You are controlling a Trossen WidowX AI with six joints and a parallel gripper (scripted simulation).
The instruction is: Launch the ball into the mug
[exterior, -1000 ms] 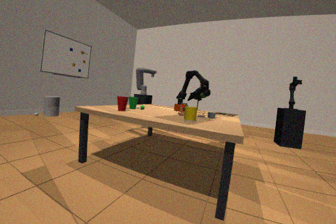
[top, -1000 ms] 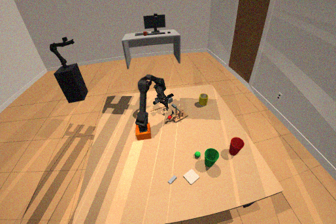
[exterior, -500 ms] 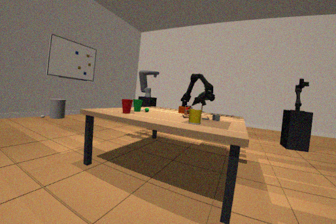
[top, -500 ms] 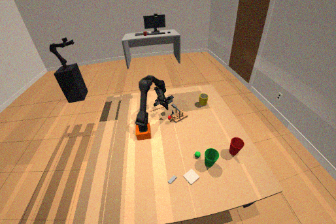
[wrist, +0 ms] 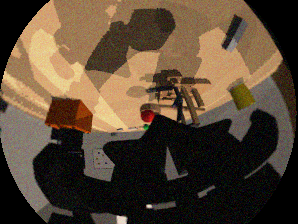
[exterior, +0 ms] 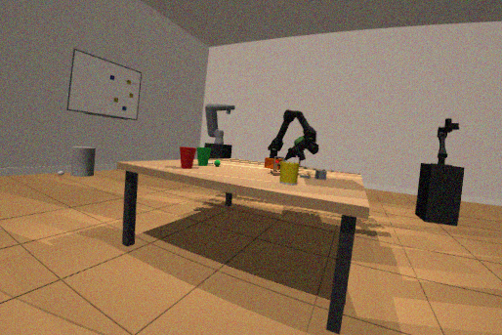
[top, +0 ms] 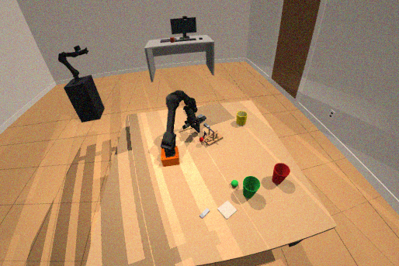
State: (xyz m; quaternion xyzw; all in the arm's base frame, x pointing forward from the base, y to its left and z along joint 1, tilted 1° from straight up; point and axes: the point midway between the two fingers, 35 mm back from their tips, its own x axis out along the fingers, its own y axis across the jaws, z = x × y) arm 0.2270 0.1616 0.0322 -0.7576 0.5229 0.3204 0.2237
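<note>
Right now my gripper tip is 50 mm to the left of the red ball and 20 mm above it. From my gripper tip the other things lie so: grey cube: 240 mm to the left, 70 mm ahead, 60 mm below; then yellow mug: 400 mm ahead, 110 mm to the left, 50 mm below; then wooden catapult: 60 mm ahead, 30 mm below, 20 mm to the right.
</note>
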